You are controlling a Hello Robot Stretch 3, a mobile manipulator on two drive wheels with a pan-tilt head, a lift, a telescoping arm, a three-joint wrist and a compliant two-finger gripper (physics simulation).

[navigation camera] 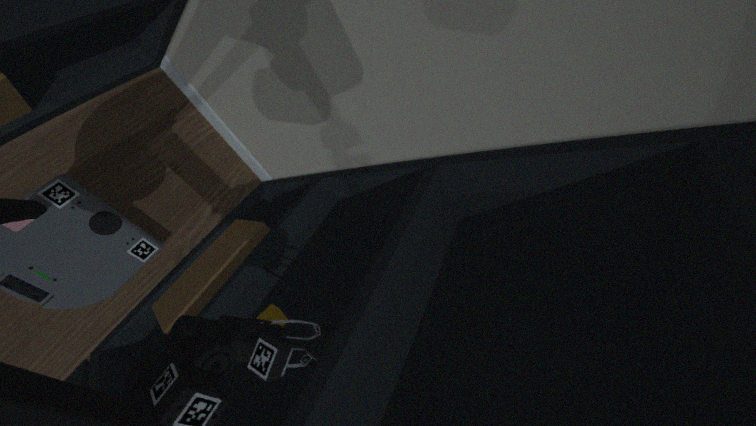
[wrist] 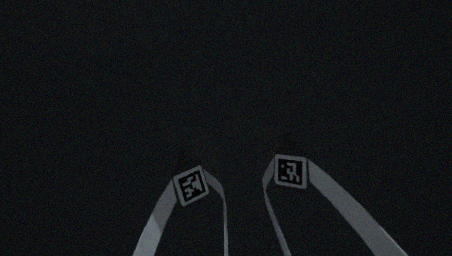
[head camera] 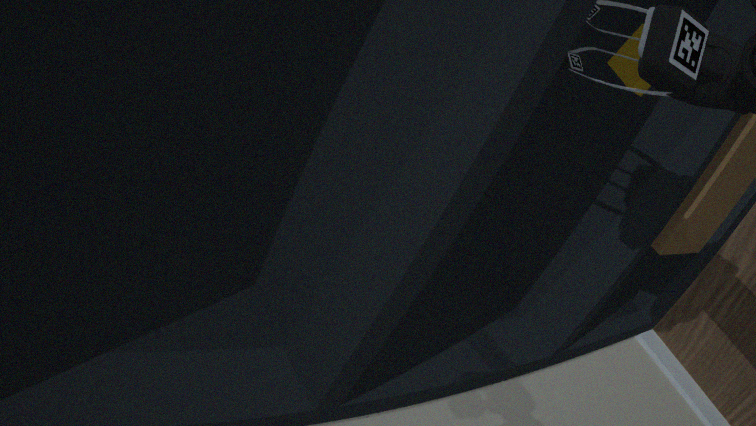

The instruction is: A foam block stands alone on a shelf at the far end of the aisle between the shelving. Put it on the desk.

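Where they show: gripper, fingertip midpoint: (wrist: 234,146); robot's base, origin of the base link: (navigation camera: 105,221).
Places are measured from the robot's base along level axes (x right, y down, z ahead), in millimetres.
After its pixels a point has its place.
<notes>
The yellow foam block (head camera: 629,71) @(x 446, y -579, z 53 mm) (navigation camera: 272,313) @(x 426, y -577, z 54 mm) is on the dark shelf (head camera: 571,254) @(x 379, y -534, z 354 mm). The gripper's body and fingers hide part of it in the head view, and the arm side hides part of it in the navigation view. It does not show in the wrist view. My gripper (head camera: 581,35) (navigation camera: 312,345) (wrist: 234,146) @(x 408, y -854, z 59 mm) is open, with a gap between its fingertips. Its fingertips reach past the block in the head view, and its body overlaps the block there. Its height over the block is hard to tell. The desk does not show in these views.
A long brown piece (head camera: 708,206) @(x 304, y -274, z 173 mm) (navigation camera: 211,275) @(x 304, y -331, z 51 mm) lies along the shelving's front edge. The robot's grey base (navigation camera: 74,254) @(x 12, y -160, z -109 mm) stands on wooden floor (head camera: 693,338) @(x 185, y 0, z 473 mm) (navigation camera: 211,185) @(x 143, y 0, z 350 mm) beside the shelving. A pale wall (head camera: 571,391) @(x 227, y -468, z 555 mm) (navigation camera: 502,89) @(x 163, y -1148, z 555 mm) with a light skirting strip (navigation camera: 227,132) @(x 9, y -82, z 543 mm) meets the shelving's end.
</notes>
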